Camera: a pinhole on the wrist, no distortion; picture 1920 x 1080 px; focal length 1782.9 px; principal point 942.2 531.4 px. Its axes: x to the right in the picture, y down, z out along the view. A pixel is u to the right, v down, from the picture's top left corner.
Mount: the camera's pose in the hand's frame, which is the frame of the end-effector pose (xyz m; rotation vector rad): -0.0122 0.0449 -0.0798 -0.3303 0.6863 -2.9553
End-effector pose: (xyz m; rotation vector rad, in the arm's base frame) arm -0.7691 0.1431 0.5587 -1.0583 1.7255 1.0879
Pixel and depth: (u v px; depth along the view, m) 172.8 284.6 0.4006
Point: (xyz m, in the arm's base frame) -0.7450 0.3203 0.2421
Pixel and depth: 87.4 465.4 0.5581
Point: -0.6855 0.3660 0.0707
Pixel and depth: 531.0 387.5 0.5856
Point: -0.6295 0.4489 0.1657
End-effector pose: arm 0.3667 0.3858 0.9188 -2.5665 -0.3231 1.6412
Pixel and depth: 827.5 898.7 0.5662
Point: 0.0675 0.6910 0.6801
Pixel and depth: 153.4 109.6 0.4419
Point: 0.1886 0.4531 0.5442
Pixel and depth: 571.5 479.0 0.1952
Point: 0.3143 0.4241 0.8235
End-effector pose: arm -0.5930 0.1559 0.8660 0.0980 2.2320 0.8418
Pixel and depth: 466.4 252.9 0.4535
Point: -0.5145 0.3429 0.5306
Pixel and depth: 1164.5 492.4 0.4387
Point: -0.3816 0.2297 0.5967
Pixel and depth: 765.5 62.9 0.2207
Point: -0.5459 0.2515 0.7648
